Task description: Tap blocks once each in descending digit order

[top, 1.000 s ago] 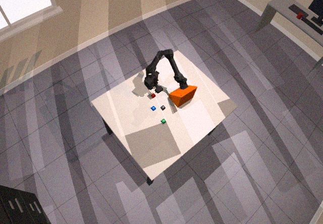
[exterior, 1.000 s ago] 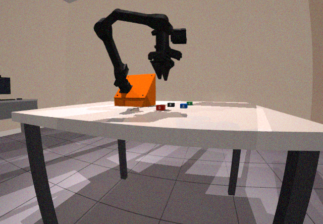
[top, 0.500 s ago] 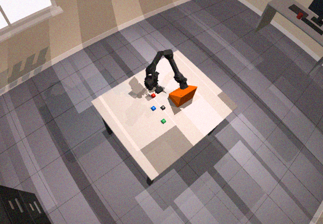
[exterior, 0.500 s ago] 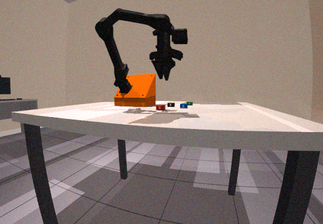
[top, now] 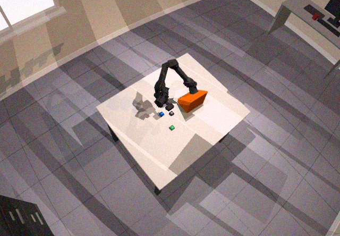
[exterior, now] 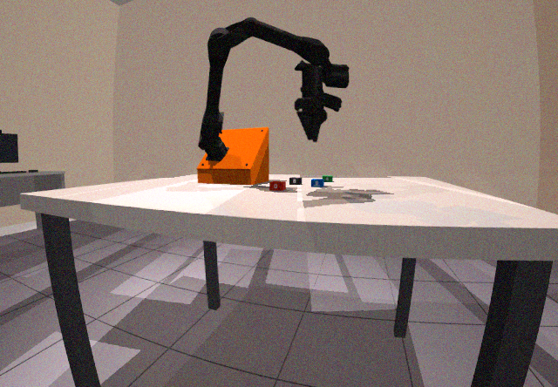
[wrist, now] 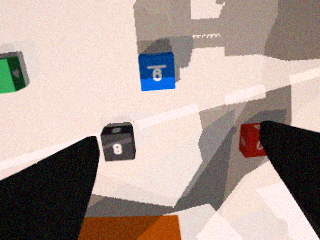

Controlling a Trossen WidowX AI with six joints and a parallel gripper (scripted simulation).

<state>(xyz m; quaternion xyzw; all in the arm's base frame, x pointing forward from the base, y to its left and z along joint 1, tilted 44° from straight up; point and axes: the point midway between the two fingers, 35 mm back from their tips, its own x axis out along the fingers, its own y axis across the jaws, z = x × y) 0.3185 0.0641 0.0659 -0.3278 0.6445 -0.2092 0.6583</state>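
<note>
Right now the blue block is 110 mm below my gripper tip, 10 mm to the left of it and 10 mm ahead of it. The rest, counted from my gripper tip: green block (160 mm to the left, 110 mm below); black block (110 mm below, 70 mm behind, 40 mm to the left); red block (110 mm to the right, 110 mm below, 60 mm behind).
</note>
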